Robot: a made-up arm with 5 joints.
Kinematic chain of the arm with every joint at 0, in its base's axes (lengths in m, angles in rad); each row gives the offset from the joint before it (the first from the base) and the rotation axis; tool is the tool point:
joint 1: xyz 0 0 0.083 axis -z
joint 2: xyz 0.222 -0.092 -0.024 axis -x
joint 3: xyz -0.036 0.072 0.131 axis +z
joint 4: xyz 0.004 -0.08 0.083 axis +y
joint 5: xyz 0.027 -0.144 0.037 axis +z
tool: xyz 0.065 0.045 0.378
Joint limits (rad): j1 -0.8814..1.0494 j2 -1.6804..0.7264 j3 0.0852..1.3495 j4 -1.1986..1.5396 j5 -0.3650..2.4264
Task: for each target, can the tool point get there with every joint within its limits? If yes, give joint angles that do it. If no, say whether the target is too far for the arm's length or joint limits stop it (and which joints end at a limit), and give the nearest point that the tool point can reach.
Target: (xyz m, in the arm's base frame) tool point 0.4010 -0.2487 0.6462
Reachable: yes | joints -0.1863 -0.3561 0.9120 0.1648 1.8975
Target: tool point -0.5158 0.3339 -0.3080
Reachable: no: joint limits stop it (at a limit: joint 1, joint 2, joint 3, joint 4, joint 5) | nearest point -0.4335 -0.0235 -0.1513 | short by 0.399 m
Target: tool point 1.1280 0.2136 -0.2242
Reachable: no: too far | nearest point 0.7765 0.0918 -0.0729 | short by 0.402 m
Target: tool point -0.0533 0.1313 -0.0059
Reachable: no: joint limits stop it (at a limit: joint 2, joint 3, joint 4) | nearest point -0.0733 0.1804 0.3973 | short by 0.407 m
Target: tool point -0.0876 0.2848 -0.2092
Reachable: no: joint limits stop it (at a limit: joint 1, joint 2, joint 3, joint 4) | nearest point 0.0013 0.5545 -0.1172 | short by 0.299 m
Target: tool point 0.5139 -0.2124 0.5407
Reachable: yes | joints -0.7157 -0.5906 0.7536 -0.1820 1.0433
